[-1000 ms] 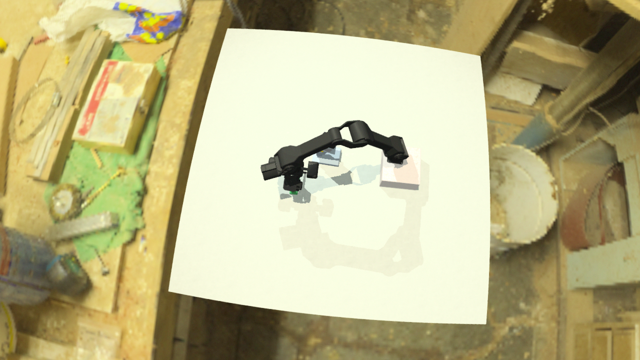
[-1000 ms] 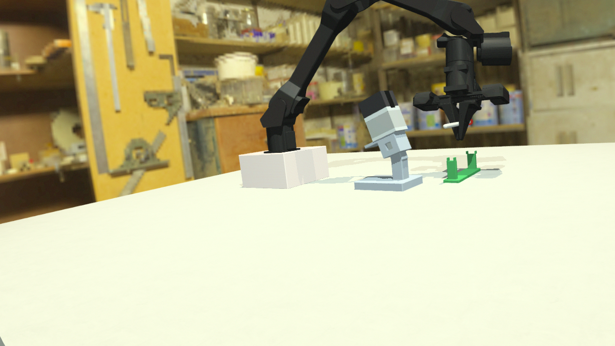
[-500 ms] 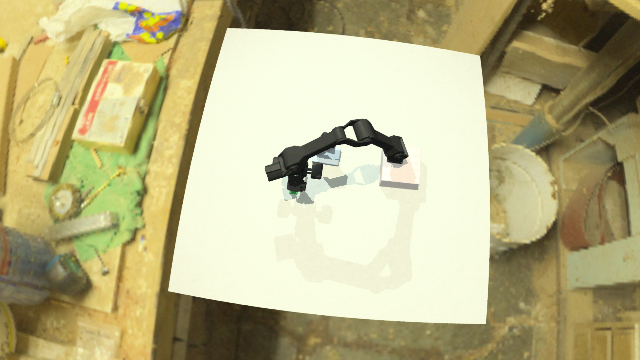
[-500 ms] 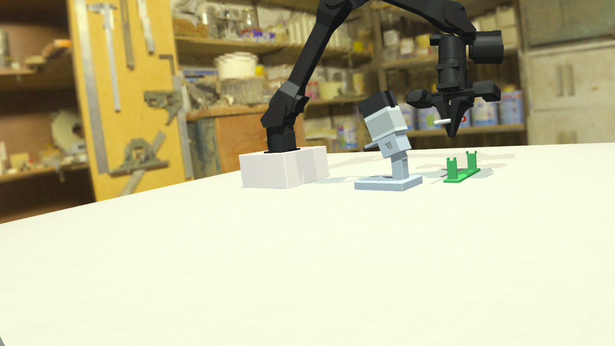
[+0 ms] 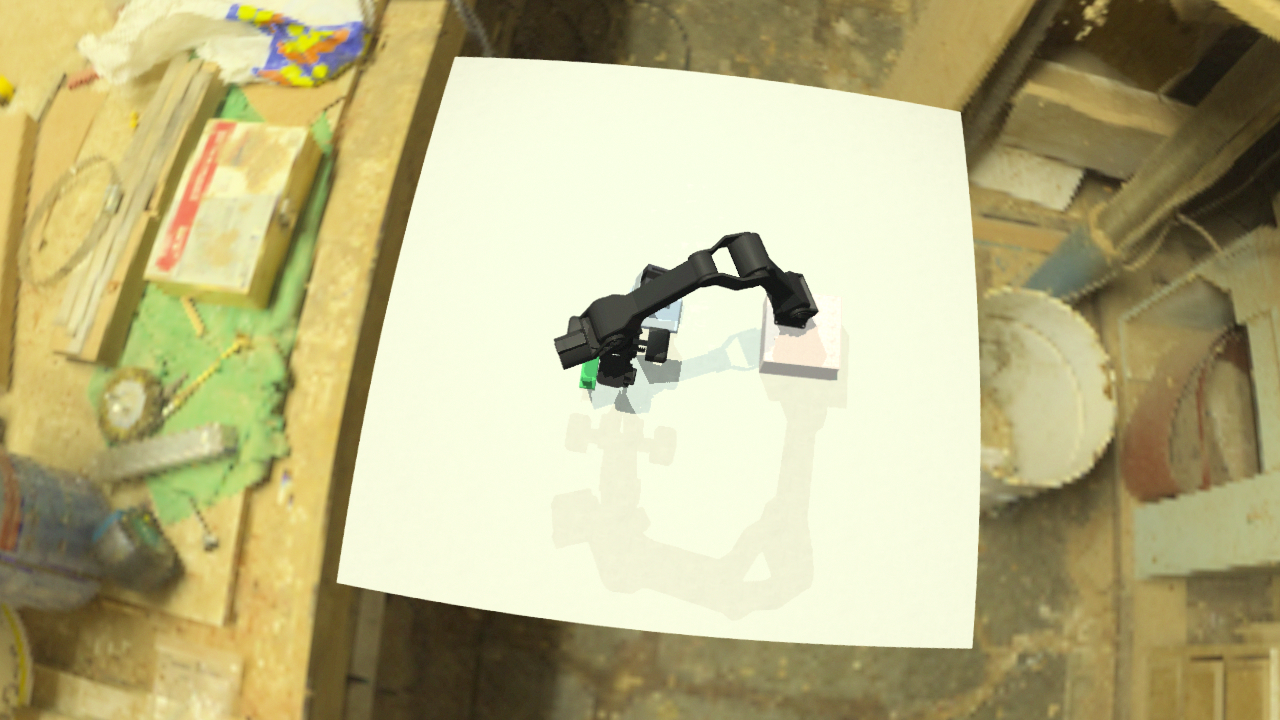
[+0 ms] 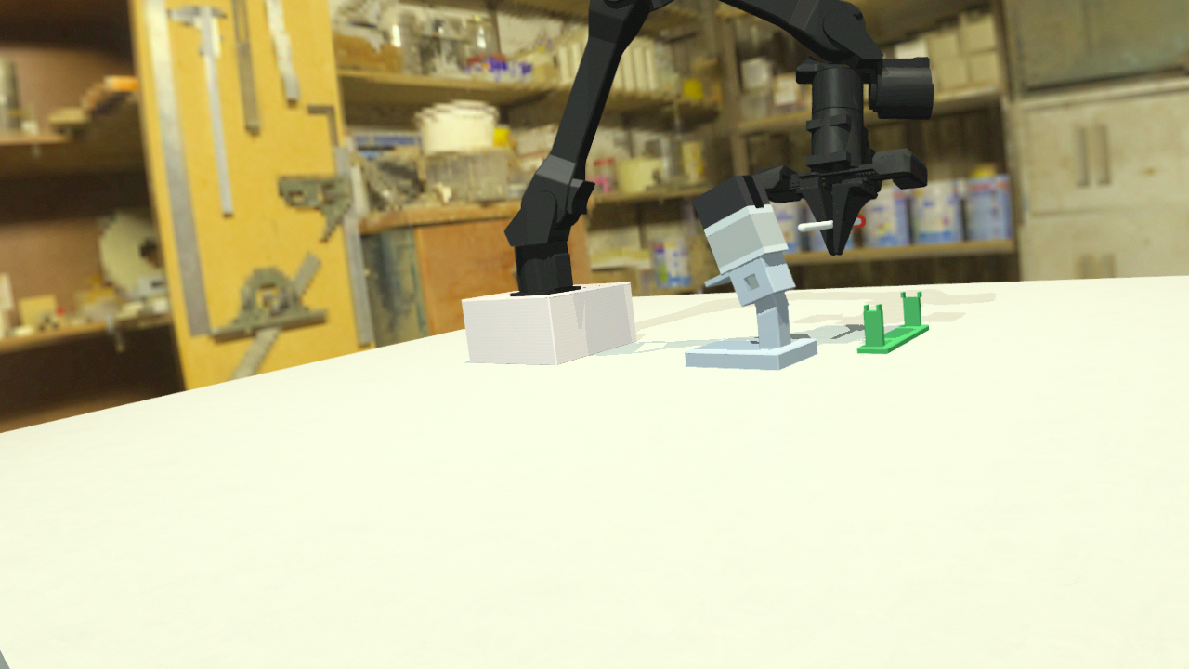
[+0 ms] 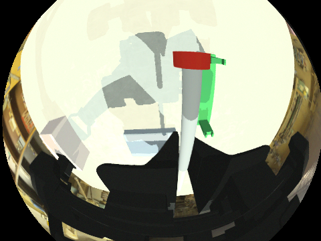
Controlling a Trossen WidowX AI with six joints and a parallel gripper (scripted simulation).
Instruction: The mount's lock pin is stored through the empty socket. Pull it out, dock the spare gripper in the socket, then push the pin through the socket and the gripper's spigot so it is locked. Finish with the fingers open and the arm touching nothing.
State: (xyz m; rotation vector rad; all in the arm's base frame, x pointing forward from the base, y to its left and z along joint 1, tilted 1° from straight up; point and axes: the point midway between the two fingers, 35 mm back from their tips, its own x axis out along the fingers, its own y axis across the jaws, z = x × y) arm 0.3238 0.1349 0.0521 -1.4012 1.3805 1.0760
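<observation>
My gripper tip is 4 cm past the grey mount, 11 cm to the left of it and 4 cm above it. Round my gripper tip: spare gripper (4 cm behind, 11 cm to the right, 3 cm above); then green cradle (6 cm ahead, 7 cm below).
</observation>
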